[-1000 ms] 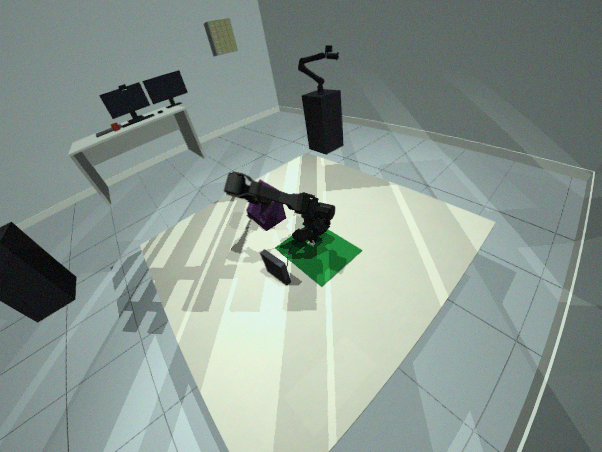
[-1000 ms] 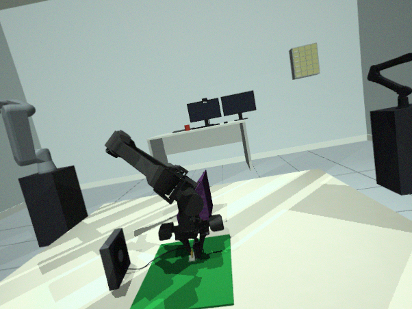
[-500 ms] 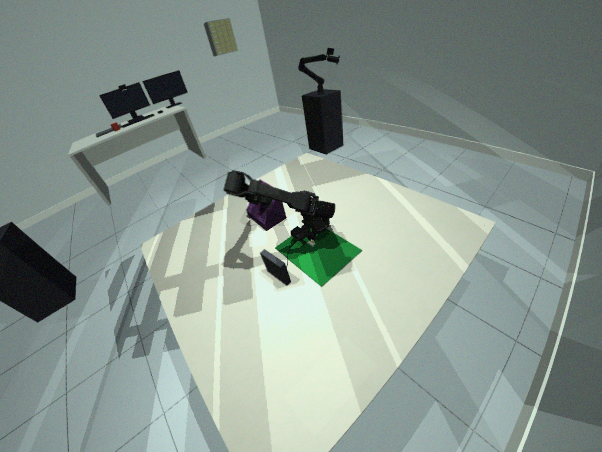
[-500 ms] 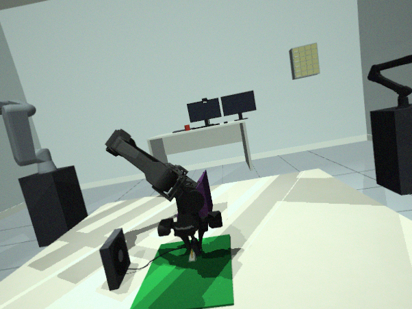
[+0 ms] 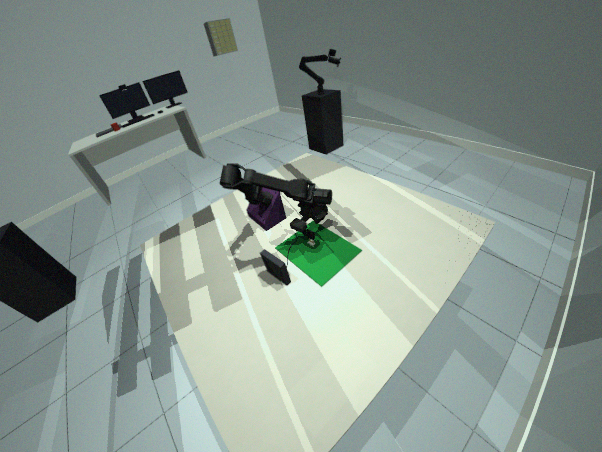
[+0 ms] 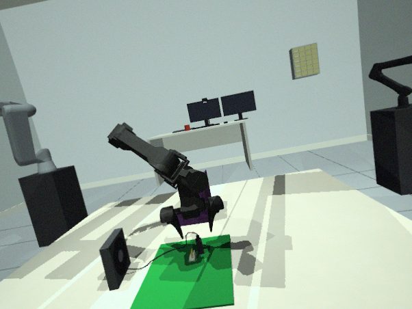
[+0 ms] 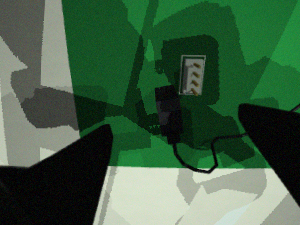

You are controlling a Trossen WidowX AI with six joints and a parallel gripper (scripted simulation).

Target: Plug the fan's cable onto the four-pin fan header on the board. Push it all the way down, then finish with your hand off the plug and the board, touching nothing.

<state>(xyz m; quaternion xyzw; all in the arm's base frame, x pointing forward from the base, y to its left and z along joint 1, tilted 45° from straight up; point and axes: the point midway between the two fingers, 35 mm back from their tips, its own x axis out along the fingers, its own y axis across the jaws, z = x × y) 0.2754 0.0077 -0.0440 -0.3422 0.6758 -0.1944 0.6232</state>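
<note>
My gripper tip is 4 cm above the black fan plug and 1 cm past it. The rest, counted from my gripper tip: green board: 8 cm below, 6 cm ahead, 3 cm to the right; then black fan: 23 cm to the right, 5 cm ahead; then pale header: 6 cm below, 2 cm to the right, 2 cm ahead.
</note>
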